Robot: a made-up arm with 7 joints.
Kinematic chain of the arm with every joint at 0, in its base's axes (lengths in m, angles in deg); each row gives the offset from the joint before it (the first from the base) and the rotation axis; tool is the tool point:
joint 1: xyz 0 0 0.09 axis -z
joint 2: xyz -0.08 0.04 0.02 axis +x
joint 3: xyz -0.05 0.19 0 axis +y
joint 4: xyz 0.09 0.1 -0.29 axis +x
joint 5: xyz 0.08 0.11 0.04 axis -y
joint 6: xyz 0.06 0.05 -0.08 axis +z
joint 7: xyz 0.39 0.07 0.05 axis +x
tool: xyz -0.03 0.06 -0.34
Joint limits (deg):
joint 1: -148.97..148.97
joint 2: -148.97..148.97
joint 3: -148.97..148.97
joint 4: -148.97..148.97
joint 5: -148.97..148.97
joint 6: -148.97..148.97
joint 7: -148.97..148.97
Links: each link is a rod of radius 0.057 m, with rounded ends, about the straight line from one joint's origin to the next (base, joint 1, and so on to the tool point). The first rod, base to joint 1, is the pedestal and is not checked.
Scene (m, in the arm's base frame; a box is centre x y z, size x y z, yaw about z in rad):
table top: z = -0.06
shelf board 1: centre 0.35 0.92 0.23 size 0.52 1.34 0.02 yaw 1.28
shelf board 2: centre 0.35 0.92 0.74 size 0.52 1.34 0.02 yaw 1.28
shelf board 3: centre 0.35 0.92 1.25 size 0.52 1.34 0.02 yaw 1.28
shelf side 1: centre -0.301 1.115 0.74 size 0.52 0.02 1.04 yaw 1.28
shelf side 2: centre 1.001 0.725 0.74 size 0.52 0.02 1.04 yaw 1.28
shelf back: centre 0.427 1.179 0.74 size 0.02 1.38 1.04 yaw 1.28
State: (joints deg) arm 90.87 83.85 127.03 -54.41 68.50 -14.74 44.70
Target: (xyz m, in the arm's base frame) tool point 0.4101 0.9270 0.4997
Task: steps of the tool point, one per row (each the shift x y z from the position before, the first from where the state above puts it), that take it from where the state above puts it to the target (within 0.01 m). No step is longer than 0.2 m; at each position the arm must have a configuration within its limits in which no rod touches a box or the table.
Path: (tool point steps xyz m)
1: -0.0439 -0.1330 0.0238
2: -0.0339 -0.1275 -0.0239
3: 0.0222 -0.0674 -0.1184
4: -0.0012 -0.0208 -0.1577
5: -0.0481 0.0143 -0.1736
6: 0.0685 0.1594 0.0850
7: 0.0508 0.1782 -0.0011
8: 0.0285 0.1563 -0.0840

